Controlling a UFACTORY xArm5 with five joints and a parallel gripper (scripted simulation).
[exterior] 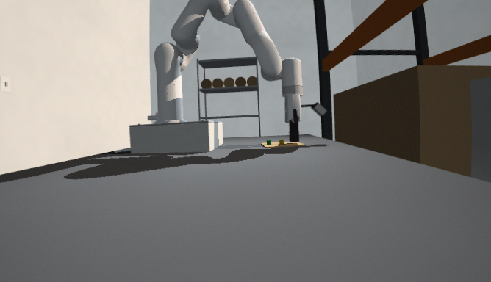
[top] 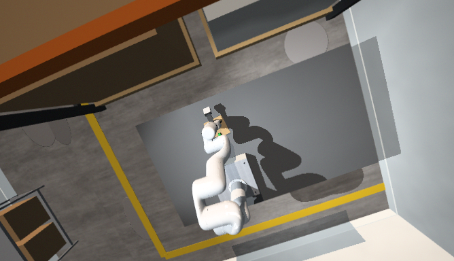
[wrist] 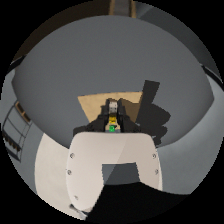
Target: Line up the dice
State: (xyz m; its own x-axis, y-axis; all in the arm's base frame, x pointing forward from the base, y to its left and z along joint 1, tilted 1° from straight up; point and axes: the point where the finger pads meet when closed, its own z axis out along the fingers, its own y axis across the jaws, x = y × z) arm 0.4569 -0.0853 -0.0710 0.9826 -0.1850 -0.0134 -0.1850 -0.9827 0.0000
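Now: hand 10 mm above the white die. Round my hand: yellow die 50 mm behind, 10 mm to the left, 20 mm below; green die 90 mm behind, 20 mm to the left, 20 mm below; tan mat 50 mm behind, 10 mm to the left, 30 mm below.
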